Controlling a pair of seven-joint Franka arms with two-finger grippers.
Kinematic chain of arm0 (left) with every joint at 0, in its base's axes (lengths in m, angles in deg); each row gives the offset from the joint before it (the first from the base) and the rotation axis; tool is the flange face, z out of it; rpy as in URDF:
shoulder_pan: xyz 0 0 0.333 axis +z
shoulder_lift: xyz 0 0 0 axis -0.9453 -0.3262 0
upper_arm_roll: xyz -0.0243 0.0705 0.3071 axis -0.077 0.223 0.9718
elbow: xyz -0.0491 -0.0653 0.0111 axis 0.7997 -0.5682 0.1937
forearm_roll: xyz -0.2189 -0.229 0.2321 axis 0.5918 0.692 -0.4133
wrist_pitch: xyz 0 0 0 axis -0.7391 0.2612 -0.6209
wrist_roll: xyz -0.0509 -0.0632 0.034 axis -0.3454 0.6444 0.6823
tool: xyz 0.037 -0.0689 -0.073 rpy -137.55 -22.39 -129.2
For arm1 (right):
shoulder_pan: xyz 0 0 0.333 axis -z
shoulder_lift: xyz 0 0 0 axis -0.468 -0.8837 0
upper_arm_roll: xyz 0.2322 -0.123 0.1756 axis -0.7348 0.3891 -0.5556
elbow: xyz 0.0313 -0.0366 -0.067 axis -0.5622 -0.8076 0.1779
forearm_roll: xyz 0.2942 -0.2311 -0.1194 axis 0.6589 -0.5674 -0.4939
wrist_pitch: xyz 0 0 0 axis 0.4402 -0.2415 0.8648
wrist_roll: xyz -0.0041 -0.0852 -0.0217 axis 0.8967 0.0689 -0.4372
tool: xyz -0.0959 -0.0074 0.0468 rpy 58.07 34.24 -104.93
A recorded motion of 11 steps. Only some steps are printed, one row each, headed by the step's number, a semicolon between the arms.
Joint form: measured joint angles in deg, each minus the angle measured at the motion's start. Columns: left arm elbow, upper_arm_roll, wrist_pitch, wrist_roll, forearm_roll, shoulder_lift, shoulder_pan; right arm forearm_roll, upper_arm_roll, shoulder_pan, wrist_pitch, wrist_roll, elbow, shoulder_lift.
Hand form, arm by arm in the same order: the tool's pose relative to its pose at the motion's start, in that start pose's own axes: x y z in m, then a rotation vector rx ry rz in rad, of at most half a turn. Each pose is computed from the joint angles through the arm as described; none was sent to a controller.
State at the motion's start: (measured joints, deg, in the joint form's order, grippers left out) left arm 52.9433 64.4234 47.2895 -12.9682 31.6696 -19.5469 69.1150; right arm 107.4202 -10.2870 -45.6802 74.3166 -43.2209 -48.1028 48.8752
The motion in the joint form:
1: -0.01 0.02 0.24 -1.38 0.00 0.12 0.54; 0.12 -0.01 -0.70 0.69 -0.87 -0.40 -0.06
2: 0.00 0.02 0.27 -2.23 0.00 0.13 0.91; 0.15 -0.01 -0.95 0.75 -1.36 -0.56 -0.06
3: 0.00 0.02 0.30 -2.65 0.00 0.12 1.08; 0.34 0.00 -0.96 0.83 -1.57 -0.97 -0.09
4: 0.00 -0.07 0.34 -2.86 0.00 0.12 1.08; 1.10 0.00 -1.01 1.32 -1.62 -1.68 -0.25
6: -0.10 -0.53 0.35 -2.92 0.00 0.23 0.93; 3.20 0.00 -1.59 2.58 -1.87 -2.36 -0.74
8: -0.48 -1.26 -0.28 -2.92 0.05 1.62 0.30; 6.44 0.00 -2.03 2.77 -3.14 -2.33 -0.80
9: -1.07 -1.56 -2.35 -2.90 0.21 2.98 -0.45; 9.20 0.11 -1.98 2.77 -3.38 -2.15 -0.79
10: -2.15 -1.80 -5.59 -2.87 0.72 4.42 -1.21; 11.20 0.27 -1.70 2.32 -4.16 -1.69 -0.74
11: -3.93 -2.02 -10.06 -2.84 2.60 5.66 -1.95; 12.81 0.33 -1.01 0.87 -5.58 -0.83 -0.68
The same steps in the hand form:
1: -0.0007 -0.0054 -0.0016 0.0018 0.0061 0.0143; -0.0029 -0.0043 0.0051 -0.0008 0.0008 0.0074
2: -0.0015 -0.0088 -0.0016 0.0023 0.0065 0.0227; -0.0044 -0.0056 0.0071 -0.0024 -0.0018 0.0131
3: -0.0019 -0.0104 -0.0016 0.0026 0.0068 0.0271; -0.0048 -0.0040 0.0104 -0.0029 -0.0076 0.0209
4: -0.0016 -0.0096 -0.0016 0.0026 0.0075 0.0323; -0.0052 -0.0019 0.0167 0.0035 -0.0162 0.0323
6: 0.0004 -0.0041 -0.0034 0.0019 0.0115 0.0439; -0.0063 -0.0050 0.0264 0.0288 -0.0261 0.0514
8: 0.0043 0.0083 -0.0184 -0.0001 0.0322 0.0666; -0.0091 -0.0114 0.0279 0.0740 -0.0448 0.0927
9: 0.0055 0.0183 -0.0325 -0.0078 0.0316 0.0827; -0.0088 -0.0136 0.0256 0.1159 -0.0577 0.1201
10: 0.0062 0.0280 -0.0495 -0.0226 0.0219 0.0944; -0.0072 -0.0142 0.0205 0.1482 -0.0687 0.1520
11: 0.0072 0.0383 -0.0683 -0.0593 0.0038 0.0931; -0.0051 -0.0136 0.0125 0.1743 -0.0884 0.1913

